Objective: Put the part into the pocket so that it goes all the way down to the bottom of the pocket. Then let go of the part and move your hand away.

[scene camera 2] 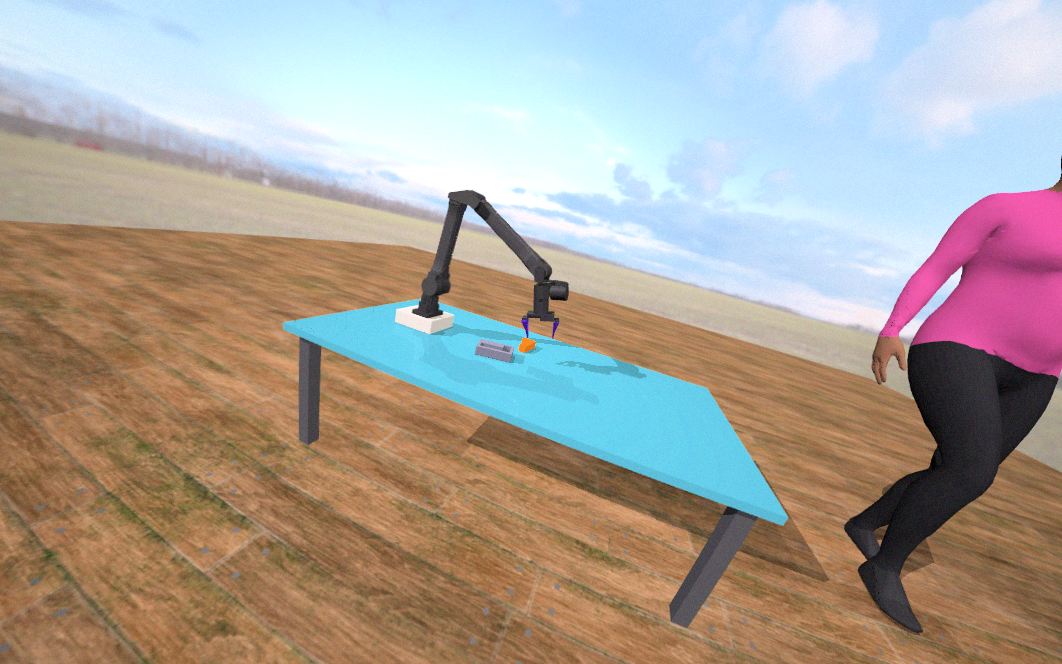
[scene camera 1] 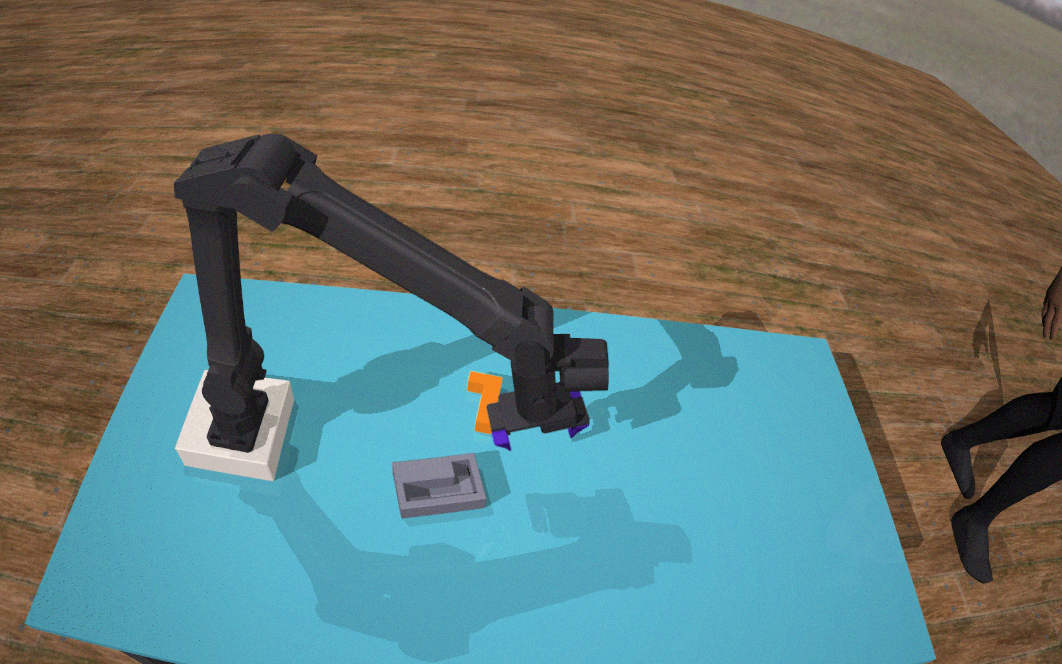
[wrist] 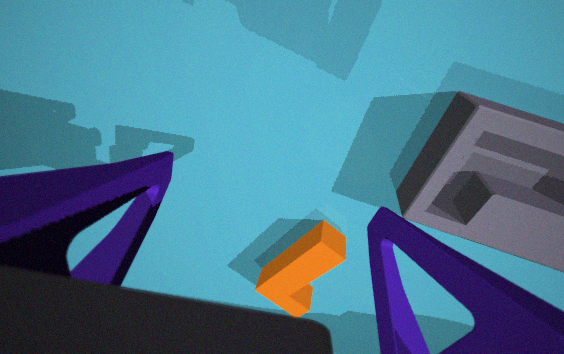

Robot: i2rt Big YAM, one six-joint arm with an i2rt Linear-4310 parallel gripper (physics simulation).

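Places are measured from the arm's base along level axes (x ahead, y left, z up), in centimetres.
Pixels of known places: gripper, fingertip midpoint: (scene camera 2: 540, 337) (scene camera 1: 539, 441) (wrist: 279, 192); arm's base, origin of the base link: (scene camera 2: 427, 313) (scene camera 1: 238, 420).
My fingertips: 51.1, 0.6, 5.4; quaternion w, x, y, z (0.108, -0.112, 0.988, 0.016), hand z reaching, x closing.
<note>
For each thing: its top centre in the pictures, then the offset to it from my fingertips, as dx, dy, dz. Level surfaces: height alone.
- orange L-shaped part, middle of its top: (wrist: 307, 284) (scene camera 1: 481, 397) (scene camera 2: 525, 341) -9.3, +13.8, -8.1
- grey block, middle of its top: (wrist: 539, 204) (scene camera 1: 438, 480) (scene camera 2: 496, 346) -15.2, -4.8, -7.5
- blue table, its level: dz -11.1
The orange L-shaped part (scene camera 1: 485, 403) (scene camera 2: 527, 345) (wrist: 300, 270) lies on the blue table, outside the pocket. In scene camera 1 its long leg runs front to back, and the gripper hides some of its right side. The grey block (scene camera 1: 442, 508) (scene camera 2: 493, 354) (wrist: 432, 155) with the empty L-shaped pocket sits in front and a little left of the part. My gripper (scene camera 1: 541, 436) (scene camera 2: 541, 336) (wrist: 279, 192) is open and empty, with purple fingers pointing down. It hangs above the table, to the right of the part in scene camera 1. In the wrist view the part shows low, nearer the right finger.
The arm's white base (scene camera 1: 234, 461) (scene camera 2: 423, 320) stands at the left of the blue table (scene camera 1: 744, 485) (scene camera 2: 626, 422). The grey block is the nearest obstacle to the part. A person in a pink top (scene camera 2: 994, 274) stands past the table's right edge.
</note>
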